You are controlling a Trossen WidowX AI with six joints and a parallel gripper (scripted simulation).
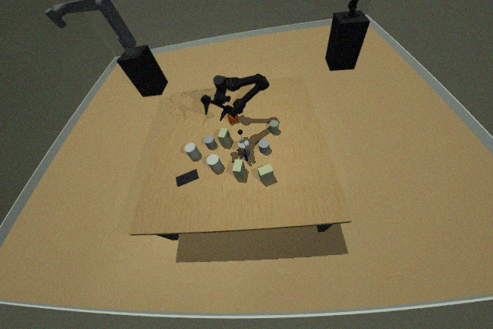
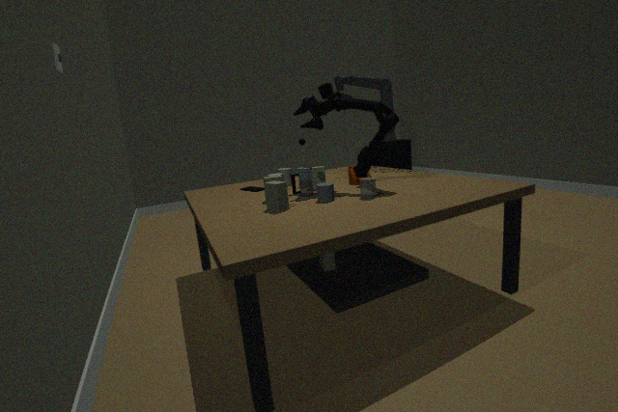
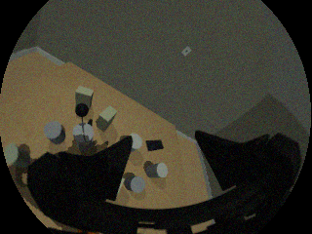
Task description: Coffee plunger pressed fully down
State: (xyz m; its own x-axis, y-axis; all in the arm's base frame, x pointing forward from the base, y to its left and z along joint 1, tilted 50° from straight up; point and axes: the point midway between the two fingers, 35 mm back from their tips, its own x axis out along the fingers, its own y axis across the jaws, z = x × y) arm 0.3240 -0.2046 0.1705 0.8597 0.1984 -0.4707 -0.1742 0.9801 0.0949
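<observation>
The coffee press lies 230 mm below my gripper tip, 140 mm to the left of it and 50 mm ahead of it. The rest, counted from my gripper tip: flat black slab 350 mm below, 260 mm to the right, 210 mm ahead.
</observation>
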